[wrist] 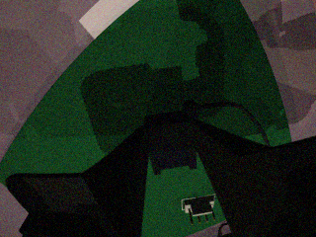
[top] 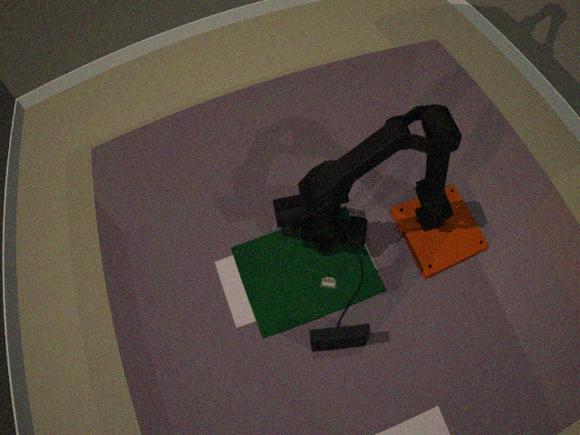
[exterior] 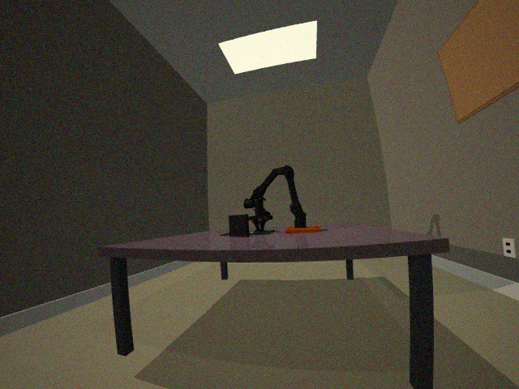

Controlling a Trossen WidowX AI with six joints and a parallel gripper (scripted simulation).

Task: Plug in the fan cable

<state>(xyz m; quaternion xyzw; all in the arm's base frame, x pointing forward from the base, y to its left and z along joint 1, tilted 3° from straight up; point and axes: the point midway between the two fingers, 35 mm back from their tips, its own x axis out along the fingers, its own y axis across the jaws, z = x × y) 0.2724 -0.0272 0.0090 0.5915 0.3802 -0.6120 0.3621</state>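
My gripper tip is 60 mm short of the green board, 50 mm to the right of it and 20 mm above it. From my gripper tip the other things lie so: black fan 40 mm ahead, 240 mm to the left, 50 mm above; white four-pin fan header 20 mm ahead, 100 mm to the left, 10 mm below; dark plug 10 mm to the left, 10 mm above.
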